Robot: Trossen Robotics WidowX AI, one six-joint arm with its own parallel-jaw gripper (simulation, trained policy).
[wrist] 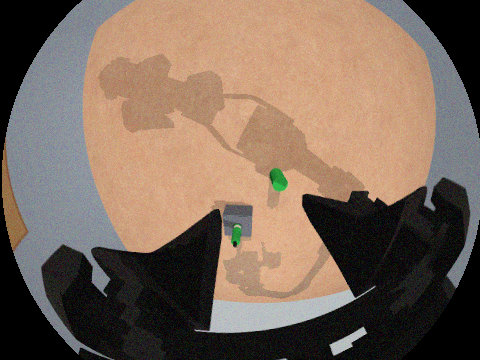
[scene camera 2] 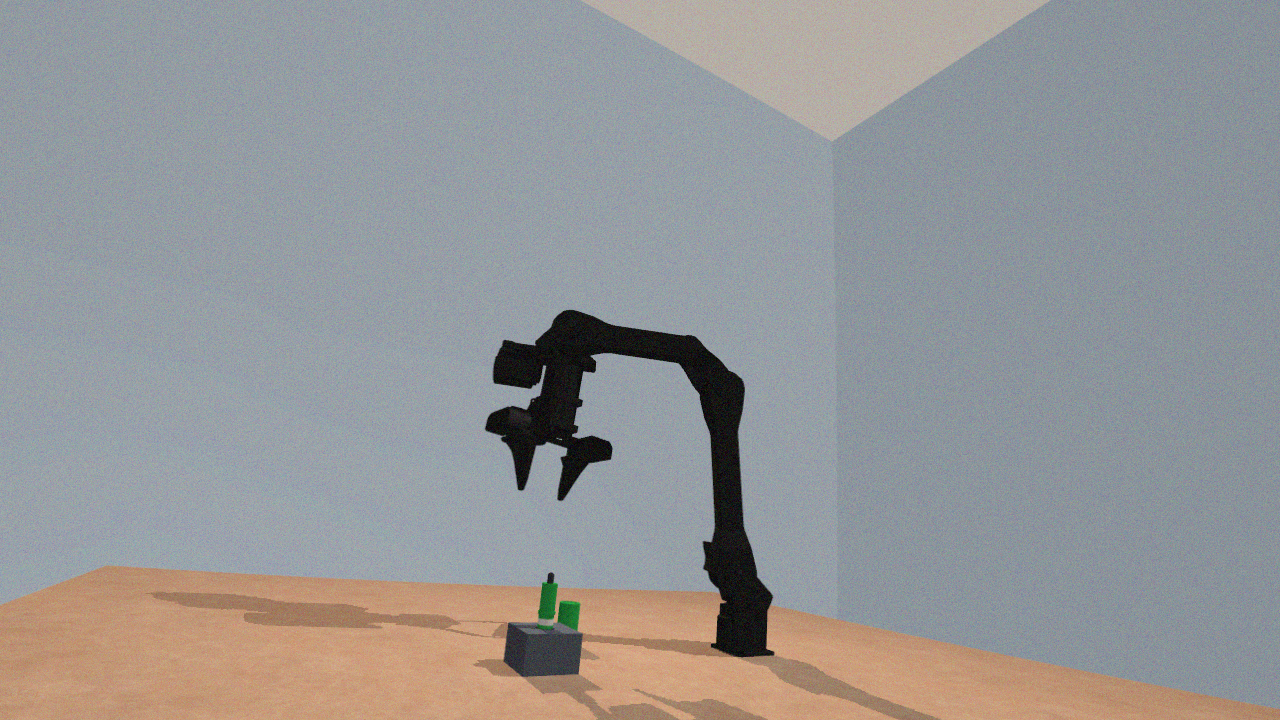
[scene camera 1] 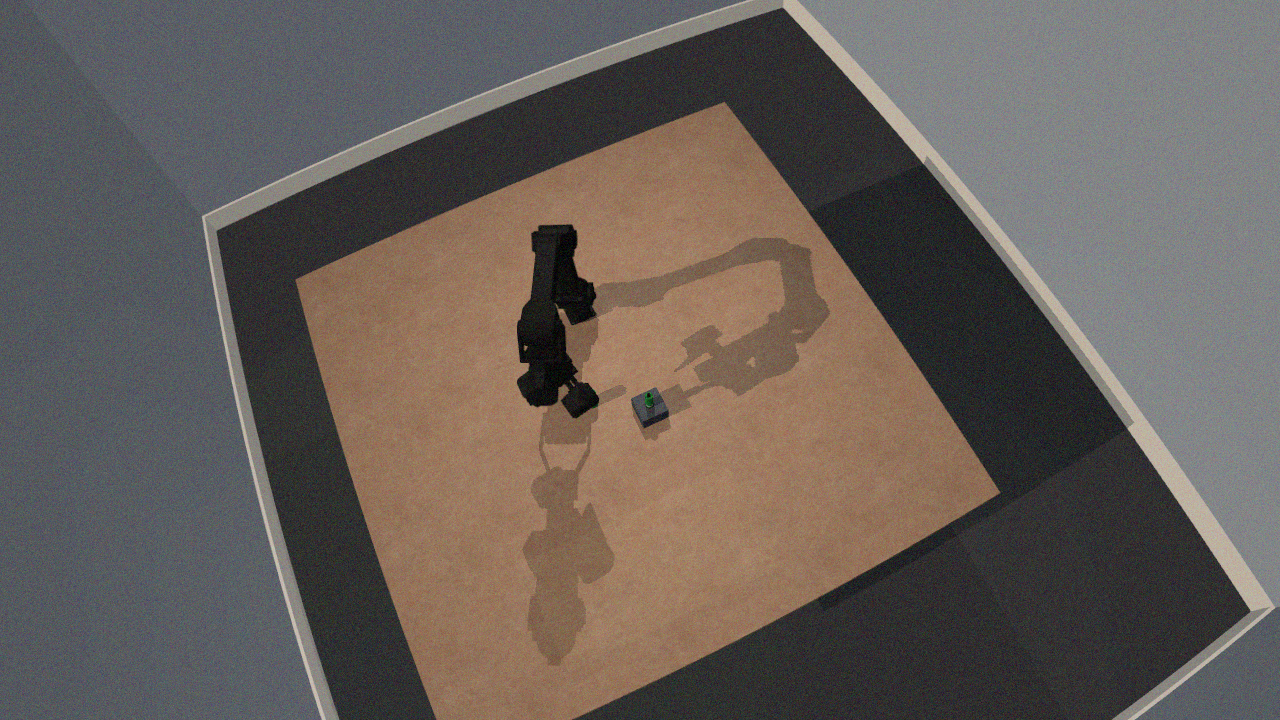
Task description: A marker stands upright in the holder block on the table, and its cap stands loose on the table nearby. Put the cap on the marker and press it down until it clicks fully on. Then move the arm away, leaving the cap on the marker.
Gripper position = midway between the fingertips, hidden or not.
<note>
In view: my gripper (scene camera 2: 541,495).
My gripper is seen too in the wrist view (wrist: 262,207) and in scene camera 1 (scene camera 1: 572,393).
</note>
